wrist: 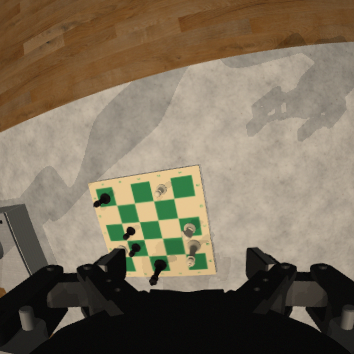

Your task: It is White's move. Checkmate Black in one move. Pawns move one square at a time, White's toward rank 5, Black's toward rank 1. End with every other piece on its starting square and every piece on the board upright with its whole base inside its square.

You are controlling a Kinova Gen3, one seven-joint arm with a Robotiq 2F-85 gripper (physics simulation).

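The green-and-cream chessboard lies below my gripper in the wrist view. A black piece stands at the upper left corner square. A small white piece stands near the top edge. Two small black pieces stand at the lower left, and a taller black piece at the bottom edge. A white piece stands at the right, with a tall white piece below it. Another white piece is mostly hidden by the left finger. My gripper is open and empty, high above the board.
A grey metal box-like base stands at the left edge. The pale stone-patterned tabletop extends around the board, with shadows across it. Wooden floor lies beyond the table's curved far edge.
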